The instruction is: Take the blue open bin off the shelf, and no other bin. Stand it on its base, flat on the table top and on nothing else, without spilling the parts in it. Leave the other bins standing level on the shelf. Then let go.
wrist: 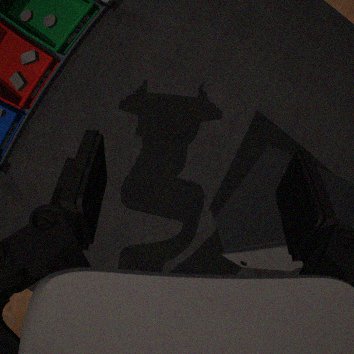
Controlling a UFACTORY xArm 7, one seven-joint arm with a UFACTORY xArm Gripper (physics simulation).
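Frame: origin at the arm's base, x down, y back, z left, level; centimetres.
Where they show: gripper, fingertip midpoint: (197,162).
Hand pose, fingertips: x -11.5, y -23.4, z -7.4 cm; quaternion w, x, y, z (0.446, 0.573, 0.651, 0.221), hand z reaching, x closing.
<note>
After its pixels a point has its place.
The blue bin (7,123) {z 3.9, x 19.5, y -51.6 cm} shows in part at the left edge of the wrist view, with a bit of a grey part in it. It stands in a row on the shelf (34,102) {z -0.9, x 21.7, y -48.9 cm}, whose dark front edge runs diagonally. The red bin (37,70) {z -6.1, x 22.8, y -51.2 cm} is beside it with two light blocks, and the green bin (62,22) {z -15.6, x 22.8, y -50.5 cm} is beyond that with two round parts. My gripper (197,162) {z -7.4, x -11.5, y -23.4 cm} is wide open and empty, above the dark table top (165,60) {z -15.7, x 23.7, y -30.9 cm}, to the right of the bins and apart from them. The rest of the blue bin is out of view.
Shadows of the arm and gripper lie on the dark table top between and ahead of the fingers. A pale flat piece (265,257) {z 1.3, x 4.1, y -9.7 cm} shows near the right finger. Light brown floor shows at the top right corner and lower left. The picture is dim.
</note>
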